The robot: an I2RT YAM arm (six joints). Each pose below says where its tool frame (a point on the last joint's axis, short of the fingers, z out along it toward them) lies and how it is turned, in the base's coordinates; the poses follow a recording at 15 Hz.
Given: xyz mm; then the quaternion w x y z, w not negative.
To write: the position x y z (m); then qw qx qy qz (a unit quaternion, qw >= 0). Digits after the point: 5 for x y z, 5 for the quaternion.
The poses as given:
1: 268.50 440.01 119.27 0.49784 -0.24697 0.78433 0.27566
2: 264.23 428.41 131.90 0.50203 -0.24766 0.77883 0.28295
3: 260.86 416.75 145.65 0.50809 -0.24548 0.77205 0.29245
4: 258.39 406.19 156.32 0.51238 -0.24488 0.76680 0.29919
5: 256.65 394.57 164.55 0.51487 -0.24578 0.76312 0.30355
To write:
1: 0.26850 0.44001 0.11927 0.49784 -0.24697 0.78433 0.27566
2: 0.26423 0.42841 0.13190 0.50203 -0.24766 0.77883 0.28295
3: 0.26086 0.41675 0.14565 0.50809 -0.24548 0.77205 0.29245
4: 0.25839 0.40619 0.15632 0.51238 -0.24488 0.76680 0.29919
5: 0.25665 0.39457 0.16455 0.51487 -0.24578 0.76312 0.30355
